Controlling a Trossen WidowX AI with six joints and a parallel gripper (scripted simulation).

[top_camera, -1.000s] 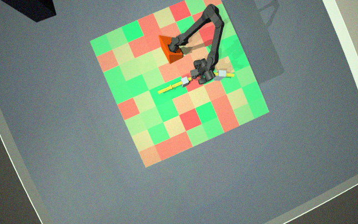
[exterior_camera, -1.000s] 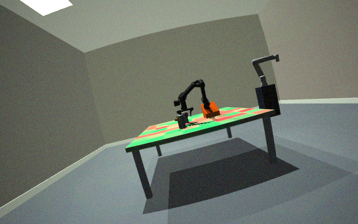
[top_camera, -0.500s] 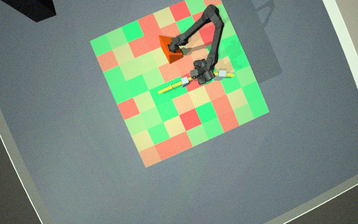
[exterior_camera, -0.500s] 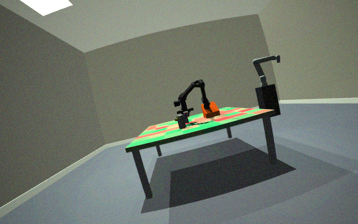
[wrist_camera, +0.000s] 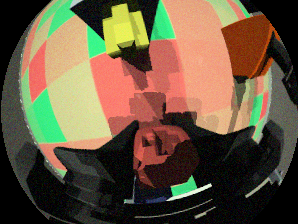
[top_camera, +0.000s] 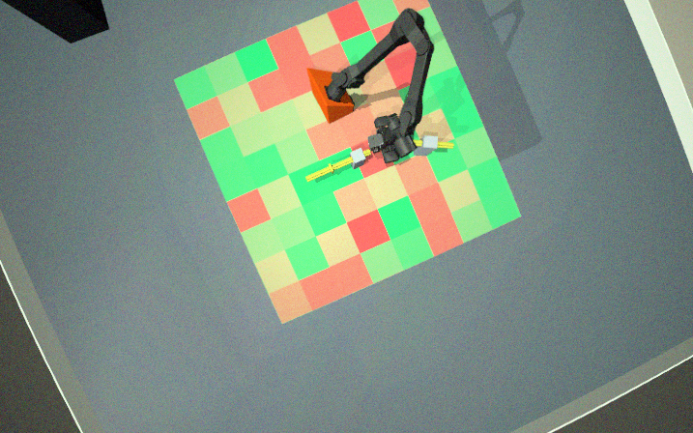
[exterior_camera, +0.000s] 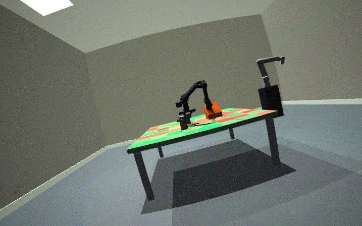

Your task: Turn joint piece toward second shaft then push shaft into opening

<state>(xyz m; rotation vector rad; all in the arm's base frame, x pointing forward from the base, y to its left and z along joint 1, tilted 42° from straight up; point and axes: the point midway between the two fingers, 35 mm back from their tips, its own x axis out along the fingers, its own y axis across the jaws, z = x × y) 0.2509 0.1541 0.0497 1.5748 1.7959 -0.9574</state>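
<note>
Now: gripper tip 2 cm to the right of the red square joint piece and 4 cm below it.
</note>
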